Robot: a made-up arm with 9 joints. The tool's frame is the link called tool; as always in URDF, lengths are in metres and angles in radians. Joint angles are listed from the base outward. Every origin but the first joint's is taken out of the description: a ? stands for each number. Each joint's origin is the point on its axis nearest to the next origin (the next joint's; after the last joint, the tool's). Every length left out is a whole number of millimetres.
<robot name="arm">
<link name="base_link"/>
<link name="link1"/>
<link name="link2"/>
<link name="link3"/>
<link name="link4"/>
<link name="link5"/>
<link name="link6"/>
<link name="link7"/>
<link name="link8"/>
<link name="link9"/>
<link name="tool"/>
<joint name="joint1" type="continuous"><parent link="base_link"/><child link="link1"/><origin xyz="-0.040 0.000 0.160" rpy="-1.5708 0.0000 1.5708"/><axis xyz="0 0 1"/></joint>
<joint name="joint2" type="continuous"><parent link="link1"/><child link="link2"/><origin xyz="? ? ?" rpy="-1.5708 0.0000 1.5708"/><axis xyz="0 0 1"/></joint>
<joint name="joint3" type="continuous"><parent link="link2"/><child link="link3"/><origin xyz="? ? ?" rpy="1.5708 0.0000 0.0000"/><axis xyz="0 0 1"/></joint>
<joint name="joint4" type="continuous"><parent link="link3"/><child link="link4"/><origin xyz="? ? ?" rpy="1.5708 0.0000 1.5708"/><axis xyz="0 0 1"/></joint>
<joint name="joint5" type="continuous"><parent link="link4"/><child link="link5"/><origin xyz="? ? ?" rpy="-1.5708 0.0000 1.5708"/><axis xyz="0 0 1"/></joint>
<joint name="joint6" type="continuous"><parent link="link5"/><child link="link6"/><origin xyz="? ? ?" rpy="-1.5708 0.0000 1.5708"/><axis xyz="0 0 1"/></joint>
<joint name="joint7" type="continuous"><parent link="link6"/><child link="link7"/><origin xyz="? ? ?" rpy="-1.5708 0.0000 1.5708"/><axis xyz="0 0 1"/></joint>
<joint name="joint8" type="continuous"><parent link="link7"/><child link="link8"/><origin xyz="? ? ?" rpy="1.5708 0.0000 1.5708"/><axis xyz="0 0 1"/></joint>
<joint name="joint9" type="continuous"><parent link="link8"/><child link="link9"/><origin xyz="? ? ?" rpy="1.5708 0.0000 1.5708"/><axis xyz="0 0 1"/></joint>
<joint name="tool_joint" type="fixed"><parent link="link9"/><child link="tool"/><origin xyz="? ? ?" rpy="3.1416 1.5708 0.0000"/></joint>
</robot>
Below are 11 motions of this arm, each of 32 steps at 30 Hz.
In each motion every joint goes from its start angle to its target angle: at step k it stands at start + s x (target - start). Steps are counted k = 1, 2, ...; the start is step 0. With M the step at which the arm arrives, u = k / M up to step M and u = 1 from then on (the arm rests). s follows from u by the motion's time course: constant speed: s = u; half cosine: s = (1 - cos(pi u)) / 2; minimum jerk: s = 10 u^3 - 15 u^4 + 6 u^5.
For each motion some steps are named. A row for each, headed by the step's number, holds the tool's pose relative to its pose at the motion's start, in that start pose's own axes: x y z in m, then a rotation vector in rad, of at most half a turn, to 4 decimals.
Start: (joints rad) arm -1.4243 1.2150 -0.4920 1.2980 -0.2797 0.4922 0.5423 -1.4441 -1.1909
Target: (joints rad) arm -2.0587 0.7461 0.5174 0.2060 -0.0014 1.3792 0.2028 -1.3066 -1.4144
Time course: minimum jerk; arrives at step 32
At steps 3, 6, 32:
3: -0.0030 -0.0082 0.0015 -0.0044 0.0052 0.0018
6: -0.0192 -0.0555 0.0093 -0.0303 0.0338 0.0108
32: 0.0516 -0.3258 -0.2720 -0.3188 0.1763 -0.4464

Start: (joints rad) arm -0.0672 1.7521 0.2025 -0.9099 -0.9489 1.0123 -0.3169 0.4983 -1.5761
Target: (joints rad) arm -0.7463 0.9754 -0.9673 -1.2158 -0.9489 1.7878 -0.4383 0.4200 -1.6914
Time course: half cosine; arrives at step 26
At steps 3, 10, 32:
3: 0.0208 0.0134 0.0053 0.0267 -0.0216 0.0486
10: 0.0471 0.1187 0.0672 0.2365 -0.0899 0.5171
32: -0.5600 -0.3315 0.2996 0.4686 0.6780 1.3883

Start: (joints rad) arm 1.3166 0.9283 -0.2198 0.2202 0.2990 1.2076 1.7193 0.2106 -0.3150
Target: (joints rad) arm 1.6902 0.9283 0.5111 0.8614 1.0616 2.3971 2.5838 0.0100 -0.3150
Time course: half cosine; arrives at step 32
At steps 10, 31, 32:
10: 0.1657 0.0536 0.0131 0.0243 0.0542 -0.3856
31: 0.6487 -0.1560 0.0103 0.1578 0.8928 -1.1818
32: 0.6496 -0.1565 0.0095 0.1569 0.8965 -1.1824

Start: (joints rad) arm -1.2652 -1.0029 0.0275 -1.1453 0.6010 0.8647 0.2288 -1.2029 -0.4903
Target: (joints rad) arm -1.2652 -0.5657 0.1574 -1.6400 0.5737 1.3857 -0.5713 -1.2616 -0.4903
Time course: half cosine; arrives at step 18
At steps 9, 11, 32:
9: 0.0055 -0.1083 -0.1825 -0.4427 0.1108 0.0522
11: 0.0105 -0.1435 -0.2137 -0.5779 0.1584 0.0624
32: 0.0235 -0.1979 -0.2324 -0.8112 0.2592 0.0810

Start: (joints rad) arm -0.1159 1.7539 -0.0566 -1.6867 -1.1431 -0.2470 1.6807 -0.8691 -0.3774
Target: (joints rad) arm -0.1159 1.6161 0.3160 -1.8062 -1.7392 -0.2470 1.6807 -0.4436 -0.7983
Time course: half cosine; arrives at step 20
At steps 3, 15, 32:
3: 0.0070 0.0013 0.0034 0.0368 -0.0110 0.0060
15: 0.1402 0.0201 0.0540 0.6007 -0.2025 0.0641
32: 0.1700 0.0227 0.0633 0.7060 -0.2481 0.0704

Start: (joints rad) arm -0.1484 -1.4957 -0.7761 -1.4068 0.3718 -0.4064 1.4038 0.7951 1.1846
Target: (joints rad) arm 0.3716 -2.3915 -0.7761 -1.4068 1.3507 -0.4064 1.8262 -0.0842 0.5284
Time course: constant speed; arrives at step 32
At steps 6, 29, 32:
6: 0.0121 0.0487 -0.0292 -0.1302 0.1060 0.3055
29: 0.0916 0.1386 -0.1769 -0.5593 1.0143 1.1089
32: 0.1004 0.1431 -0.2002 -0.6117 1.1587 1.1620

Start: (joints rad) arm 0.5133 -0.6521 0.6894 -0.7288 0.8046 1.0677 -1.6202 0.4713 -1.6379
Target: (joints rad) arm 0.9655 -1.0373 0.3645 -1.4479 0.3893 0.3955 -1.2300 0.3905 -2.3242
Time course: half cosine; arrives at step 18
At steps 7, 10, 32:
7: 0.0245 0.1547 -0.0273 0.4078 -0.1047 -0.3071
10: 0.0086 0.2863 -0.0394 0.6930 -0.1491 -0.5051
32: -0.1033 0.4965 -0.0377 1.0418 -0.1376 -0.7564

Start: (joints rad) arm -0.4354 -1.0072 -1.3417 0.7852 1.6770 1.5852 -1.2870 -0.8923 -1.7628
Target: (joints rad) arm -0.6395 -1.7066 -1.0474 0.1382 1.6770 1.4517 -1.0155 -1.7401 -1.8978
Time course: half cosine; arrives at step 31
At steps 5, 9, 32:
5: 0.0310 0.0018 -0.0144 0.0128 -0.0432 -0.0452
9: 0.1051 0.0099 -0.0440 0.0480 -0.1383 -0.1367
32: 0.7699 0.2553 -0.0456 0.5900 -0.7573 -0.6140

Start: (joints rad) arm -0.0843 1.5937 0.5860 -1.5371 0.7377 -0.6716 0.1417 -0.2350 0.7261
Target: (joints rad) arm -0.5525 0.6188 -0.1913 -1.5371 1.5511 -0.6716 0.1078 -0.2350 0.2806
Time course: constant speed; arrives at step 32
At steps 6, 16, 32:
6: -0.1291 -0.1206 -0.0701 0.1919 -0.1626 0.0818
16: -0.2801 -0.2823 -0.2553 0.5096 -0.4351 0.2128
32: -0.3462 -0.3680 -0.6227 0.9800 -0.8939 0.4053

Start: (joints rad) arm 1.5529 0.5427 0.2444 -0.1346 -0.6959 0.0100 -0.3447 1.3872 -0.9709
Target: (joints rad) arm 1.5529 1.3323 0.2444 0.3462 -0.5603 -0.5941 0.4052 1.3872 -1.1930
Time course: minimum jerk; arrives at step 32
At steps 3, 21, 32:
3: -0.0064 -0.0032 -0.0028 -0.0084 0.0051 0.0054
21: -0.3502 -0.5287 0.1396 -1.0385 0.3095 0.5945
32: -0.3236 -0.6112 0.3075 -1.3694 0.3145 0.7509

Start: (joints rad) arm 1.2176 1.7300 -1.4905 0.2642 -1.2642 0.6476 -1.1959 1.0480 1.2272
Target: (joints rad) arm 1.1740 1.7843 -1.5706 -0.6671 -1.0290 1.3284 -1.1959 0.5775 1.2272
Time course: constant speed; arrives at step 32
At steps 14, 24, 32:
14: 0.2101 -0.4534 0.0337 0.2498 0.1493 -0.4845
24: 0.1689 -0.8237 -0.0261 0.4734 0.2327 -0.8109
32: 0.0228 -1.0794 -0.1241 0.6761 0.2820 -1.0589

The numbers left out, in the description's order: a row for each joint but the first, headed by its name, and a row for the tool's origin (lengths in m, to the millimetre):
joint2: -0.140 0.390 0.000
joint3: -0.080 -0.210 0.000
joint4: -0.190 -0.140 0.000
joint5: 0.210 0.120 0.000
joint6: 0.100 0.130 0.000
joint7: 0.190 -0.280 0.000
joint8: -0.550 -0.090 0.000
joint9: 0.270 0.110 0.000
tool: -0.020 0.000 0.000

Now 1 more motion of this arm.
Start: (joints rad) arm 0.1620 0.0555 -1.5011 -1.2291 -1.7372 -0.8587 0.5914 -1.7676 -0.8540
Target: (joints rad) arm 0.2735 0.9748 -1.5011 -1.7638 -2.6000 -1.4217 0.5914 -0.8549 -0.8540
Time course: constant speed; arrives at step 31
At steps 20, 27, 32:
20: -0.1421 0.1415 0.3383 0.5988 0.1062 0.3536
27: -0.0897 0.2700 0.4586 0.8018 0.0721 0.2291
32: -0.0290 0.3464 0.5131 0.8765 0.0380 0.1104

